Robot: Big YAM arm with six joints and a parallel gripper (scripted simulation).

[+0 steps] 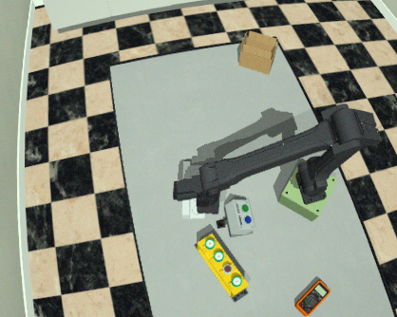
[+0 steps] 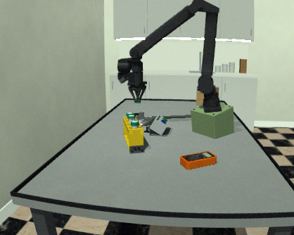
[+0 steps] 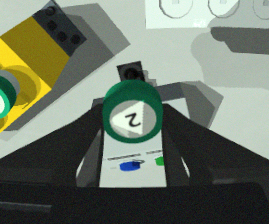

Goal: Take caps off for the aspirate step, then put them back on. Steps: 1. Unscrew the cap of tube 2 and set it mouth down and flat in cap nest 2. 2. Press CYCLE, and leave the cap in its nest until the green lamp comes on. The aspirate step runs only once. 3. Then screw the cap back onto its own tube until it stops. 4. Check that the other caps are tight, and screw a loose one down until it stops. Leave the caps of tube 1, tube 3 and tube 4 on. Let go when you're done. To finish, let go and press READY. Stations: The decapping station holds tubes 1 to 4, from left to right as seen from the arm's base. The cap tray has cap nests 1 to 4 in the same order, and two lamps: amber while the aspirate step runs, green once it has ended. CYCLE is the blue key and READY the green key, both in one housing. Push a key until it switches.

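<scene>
Right now my hand is 14 cm past the blue cycle key, 10 cm above it and 4 cm to the right of it. The rest, counted from my hand: grey key housing 12 cm behind, 11 cm below, 2 cm to the left; green READY key 14 cm behind, 10 cm below; cap 1 cm below.
</scene>
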